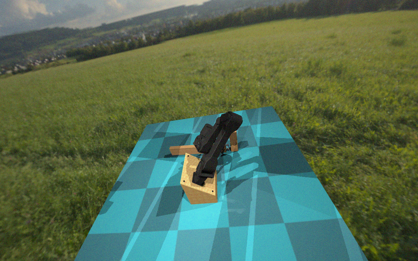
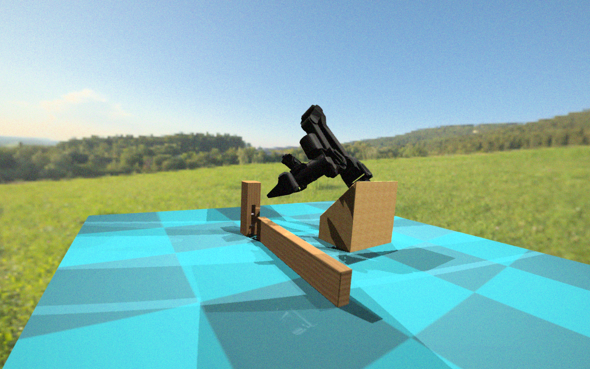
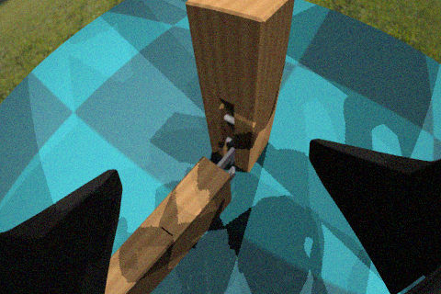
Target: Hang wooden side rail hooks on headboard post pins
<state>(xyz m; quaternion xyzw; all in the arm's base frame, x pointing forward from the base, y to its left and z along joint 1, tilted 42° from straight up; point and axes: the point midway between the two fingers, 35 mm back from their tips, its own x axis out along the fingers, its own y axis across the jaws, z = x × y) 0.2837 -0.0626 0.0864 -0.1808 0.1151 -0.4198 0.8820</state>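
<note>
Right now my gripper tip is 8 cm to the left of the headboard post, 6 cm above it and 4 cm short of it.
</note>
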